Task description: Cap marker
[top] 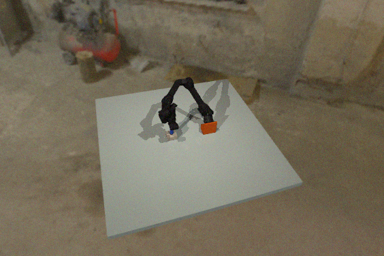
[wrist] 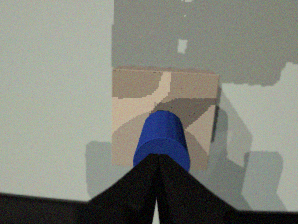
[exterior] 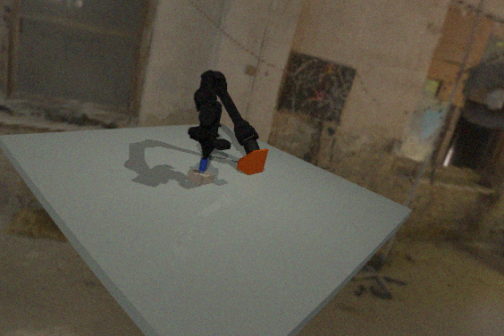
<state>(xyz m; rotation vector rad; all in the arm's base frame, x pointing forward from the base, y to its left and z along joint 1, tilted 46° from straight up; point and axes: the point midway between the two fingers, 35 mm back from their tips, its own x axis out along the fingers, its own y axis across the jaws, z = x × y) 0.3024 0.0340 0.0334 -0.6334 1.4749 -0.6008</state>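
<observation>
My gripper tip is 2 cm above the blue cap.
</observation>
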